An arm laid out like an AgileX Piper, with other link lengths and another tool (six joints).
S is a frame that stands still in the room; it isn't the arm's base.
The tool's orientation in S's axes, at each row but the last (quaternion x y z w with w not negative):
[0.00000, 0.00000, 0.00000, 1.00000]
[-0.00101, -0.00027, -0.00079, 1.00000]
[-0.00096, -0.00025, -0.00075, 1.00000]
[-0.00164, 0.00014, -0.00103, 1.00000]
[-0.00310, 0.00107, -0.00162, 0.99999]
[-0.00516, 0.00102, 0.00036, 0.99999]
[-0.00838, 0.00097, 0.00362, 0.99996]
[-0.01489, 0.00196, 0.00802, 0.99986]
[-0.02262, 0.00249, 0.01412, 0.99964]
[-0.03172, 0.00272, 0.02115, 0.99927]
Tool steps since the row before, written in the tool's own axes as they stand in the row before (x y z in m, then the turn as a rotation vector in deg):
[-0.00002, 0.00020, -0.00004, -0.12, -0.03, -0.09]
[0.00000, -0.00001, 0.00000, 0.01, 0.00, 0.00]
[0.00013, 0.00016, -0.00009, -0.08, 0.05, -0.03]
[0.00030, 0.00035, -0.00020, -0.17, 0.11, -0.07]
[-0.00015, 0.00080, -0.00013, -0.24, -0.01, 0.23]
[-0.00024, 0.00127, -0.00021, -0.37, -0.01, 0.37]
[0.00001, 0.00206, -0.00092, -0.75, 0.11, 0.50]
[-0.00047, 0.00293, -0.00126, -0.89, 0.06, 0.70]
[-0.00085, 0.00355, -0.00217, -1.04, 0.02, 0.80]
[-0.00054, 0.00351, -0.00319, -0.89, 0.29, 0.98]
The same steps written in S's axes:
[-0.00002, 0.00020, -0.00004, -0.12, -0.03, -0.09]
[0.00000, -0.00001, 0.00000, 0.01, 0.00, 0.00]
[0.00013, 0.00016, -0.00009, -0.08, 0.05, -0.03]
[0.00030, 0.00035, -0.00020, -0.17, 0.11, -0.07]
[-0.00015, 0.00080, -0.00013, -0.24, -0.01, 0.23]
[-0.00024, 0.00127, -0.00022, -0.37, -0.01, 0.37]
[-0.00001, 0.00204, -0.00095, -0.75, 0.11, 0.50]
[-0.00052, 0.00288, -0.00134, -0.89, 0.07, 0.70]
[-0.00096, 0.00342, -0.00232, -1.04, 0.03, 0.80]
[-0.00070, 0.00327, -0.00340, -0.90, 0.31, 0.97]

